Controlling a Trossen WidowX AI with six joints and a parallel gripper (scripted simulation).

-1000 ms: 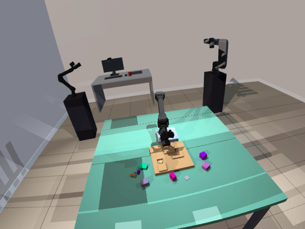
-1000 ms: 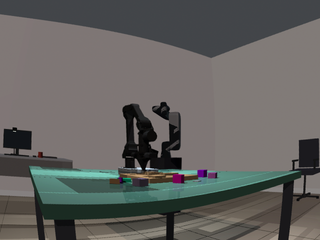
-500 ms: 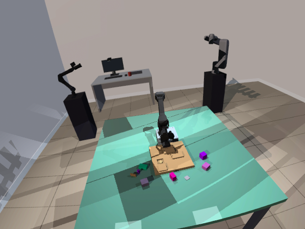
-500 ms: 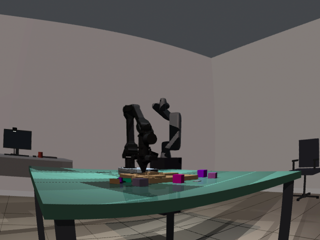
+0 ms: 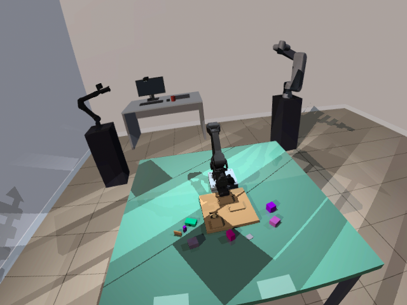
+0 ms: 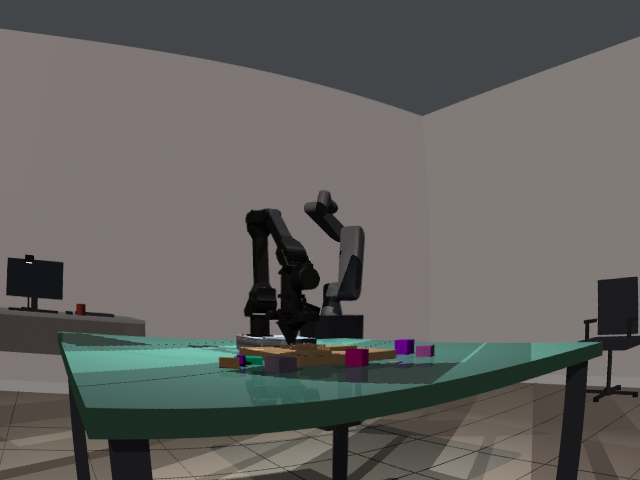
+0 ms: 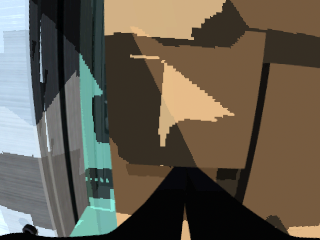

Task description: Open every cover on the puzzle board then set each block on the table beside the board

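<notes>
Right now my gripper tip is 110 mm short of the tan puzzle board and 20 mm to the left of it. From my gripper tip the other things lie so: small purple block: 270 mm to the right, 180 mm ahead, 10 mm below; then magenta block: 310 mm ahead, 40 mm to the right, 10 mm below; then green block: 230 mm to the right, 150 mm ahead, 20 mm below.
</notes>
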